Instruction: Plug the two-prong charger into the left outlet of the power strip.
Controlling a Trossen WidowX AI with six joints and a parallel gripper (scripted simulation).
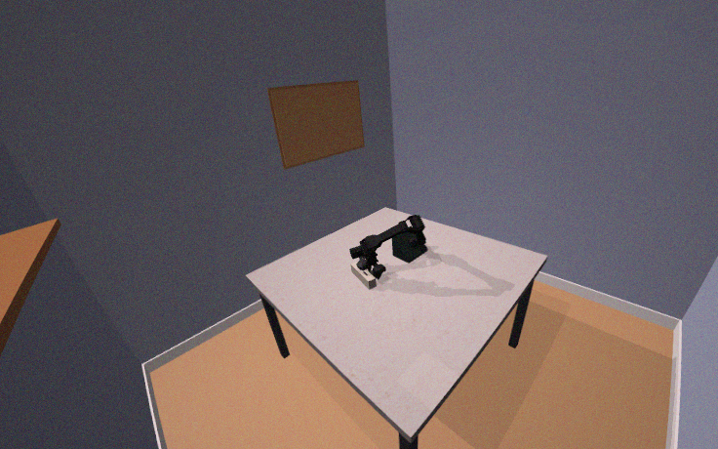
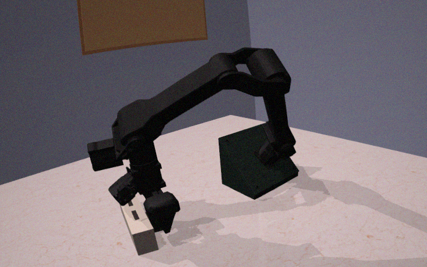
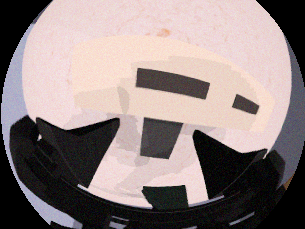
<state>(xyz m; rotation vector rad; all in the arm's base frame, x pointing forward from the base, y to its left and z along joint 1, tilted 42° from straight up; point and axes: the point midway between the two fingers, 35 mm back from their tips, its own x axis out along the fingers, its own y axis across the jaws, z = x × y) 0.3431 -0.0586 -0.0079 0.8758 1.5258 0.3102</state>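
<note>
Now: gripper tip 2 cm short of the charger, 1 cm to the left of it and 1 cm below it.
</note>
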